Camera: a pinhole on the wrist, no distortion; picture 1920 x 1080 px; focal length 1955.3 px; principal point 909.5 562.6 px. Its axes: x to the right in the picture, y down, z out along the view. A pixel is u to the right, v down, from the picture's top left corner.
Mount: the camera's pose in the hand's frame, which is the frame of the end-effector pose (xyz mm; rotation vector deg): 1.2 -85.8 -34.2 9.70 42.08 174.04
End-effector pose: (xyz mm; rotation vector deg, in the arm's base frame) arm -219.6 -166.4 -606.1 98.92 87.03 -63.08
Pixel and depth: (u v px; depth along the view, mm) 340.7 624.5 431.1
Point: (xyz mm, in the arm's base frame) -195.4 -386.3 -930.7
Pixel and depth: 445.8 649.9 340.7
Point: -220.8 -342.5 -843.6
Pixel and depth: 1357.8 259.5 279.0
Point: -180.0 -366.6 -682.5
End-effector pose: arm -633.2 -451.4 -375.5 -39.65 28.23 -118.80
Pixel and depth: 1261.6 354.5 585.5
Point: -170.3 -587.8 -167.5
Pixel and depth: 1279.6 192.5 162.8
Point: -554.3 -458.9 -312.9
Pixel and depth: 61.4 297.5 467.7
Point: -433.2 -786.6 -149.9
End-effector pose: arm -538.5 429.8 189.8 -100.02 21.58 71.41
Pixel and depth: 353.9 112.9 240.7
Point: -630.2 535.9 64.8
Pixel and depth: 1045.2 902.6 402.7
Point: -761.8 705.6 136.3
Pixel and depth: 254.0 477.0 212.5
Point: -590.5 560.8 91.8
